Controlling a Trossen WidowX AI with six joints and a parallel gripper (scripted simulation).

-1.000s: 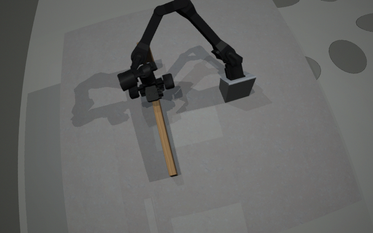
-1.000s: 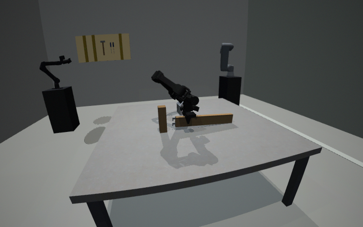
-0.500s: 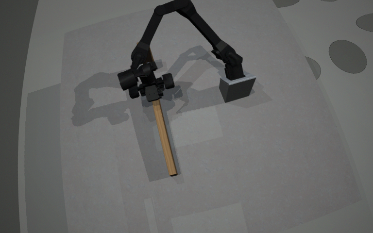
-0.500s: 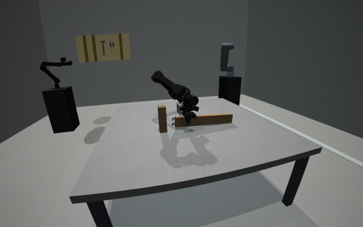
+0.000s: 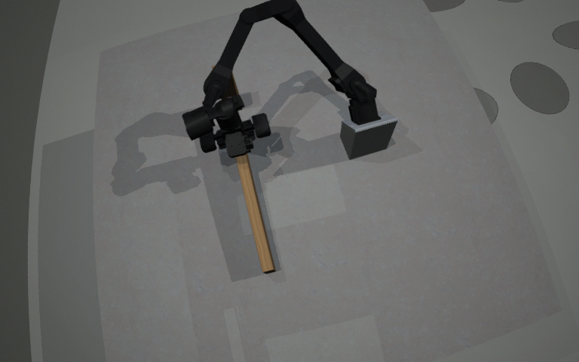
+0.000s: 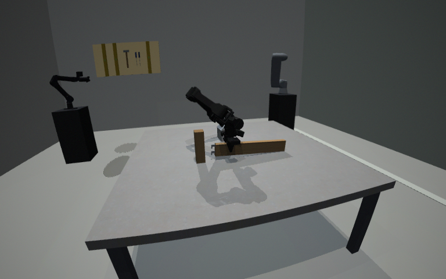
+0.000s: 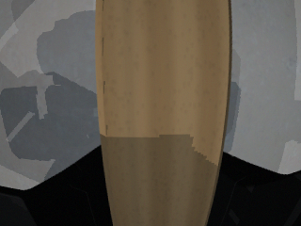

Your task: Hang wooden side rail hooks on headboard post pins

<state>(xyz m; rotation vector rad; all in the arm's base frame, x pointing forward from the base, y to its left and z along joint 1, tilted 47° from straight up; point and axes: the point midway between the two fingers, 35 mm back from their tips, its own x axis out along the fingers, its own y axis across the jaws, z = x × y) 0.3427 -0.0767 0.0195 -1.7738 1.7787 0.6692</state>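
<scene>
My gripper tip is 1 cm past the headboard post, 17 cm to the left of it and 4 cm below it.
</scene>
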